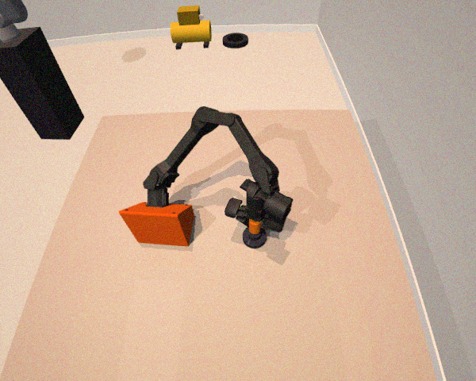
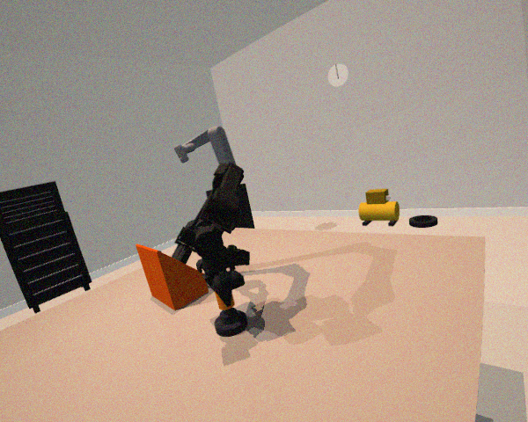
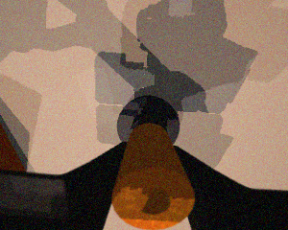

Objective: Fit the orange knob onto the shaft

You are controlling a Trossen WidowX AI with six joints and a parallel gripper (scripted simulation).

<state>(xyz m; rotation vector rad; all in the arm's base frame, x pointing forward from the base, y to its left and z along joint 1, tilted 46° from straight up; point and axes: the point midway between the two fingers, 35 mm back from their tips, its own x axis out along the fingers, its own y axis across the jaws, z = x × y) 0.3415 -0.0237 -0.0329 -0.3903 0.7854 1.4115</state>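
The orange knob is 2 cm above my gripper tip. The rest, counted from my gripper tip: dark round pedestal: 4 cm below.
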